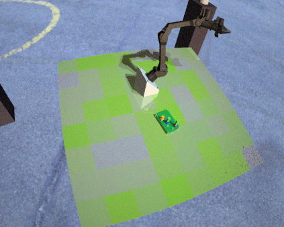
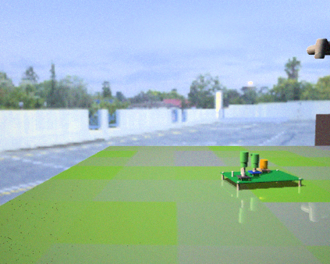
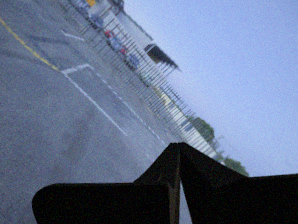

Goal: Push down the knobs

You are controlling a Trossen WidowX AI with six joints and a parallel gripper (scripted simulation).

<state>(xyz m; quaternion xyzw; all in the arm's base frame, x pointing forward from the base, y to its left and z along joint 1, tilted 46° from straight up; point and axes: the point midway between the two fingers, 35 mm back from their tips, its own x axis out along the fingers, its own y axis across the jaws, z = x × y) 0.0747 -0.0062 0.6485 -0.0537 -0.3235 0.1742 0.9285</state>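
My gripper tip is 20 cm short of the green knob, 51 cm to the left of it and 49 cm above it.
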